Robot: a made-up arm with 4 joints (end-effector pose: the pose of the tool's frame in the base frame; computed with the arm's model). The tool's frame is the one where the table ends.
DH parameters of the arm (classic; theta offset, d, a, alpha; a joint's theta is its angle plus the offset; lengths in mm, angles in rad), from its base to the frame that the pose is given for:
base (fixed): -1.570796 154.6 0 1.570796
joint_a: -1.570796 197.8 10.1 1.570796
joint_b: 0 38.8 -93.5 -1.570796
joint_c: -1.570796 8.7 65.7 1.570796
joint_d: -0.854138 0 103.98 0
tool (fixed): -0.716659 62.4 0 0
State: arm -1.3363 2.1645 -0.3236 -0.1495
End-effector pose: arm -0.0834 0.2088 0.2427 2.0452 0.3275 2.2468
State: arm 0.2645 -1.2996 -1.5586 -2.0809
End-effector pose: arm -0.2505 -0.0186 0.1779 1.2031 0.7436 -0.2672
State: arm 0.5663 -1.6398 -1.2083 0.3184
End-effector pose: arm -0.4609 0.0386 0.1492 -0.8006 -0.8081 2.1147
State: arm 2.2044 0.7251 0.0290 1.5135
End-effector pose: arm -0.1515 0.0104 -0.0869 -2.3882 0.8772 -1.5338
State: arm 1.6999 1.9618 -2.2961 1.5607
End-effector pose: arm -0.0204 0.0126 0.2578 -0.1566 -0.7694 -0.2918
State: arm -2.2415 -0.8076 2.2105 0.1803
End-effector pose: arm -0.1144 0.0088 0.1630 -0.0457 0.4824 -0.4843
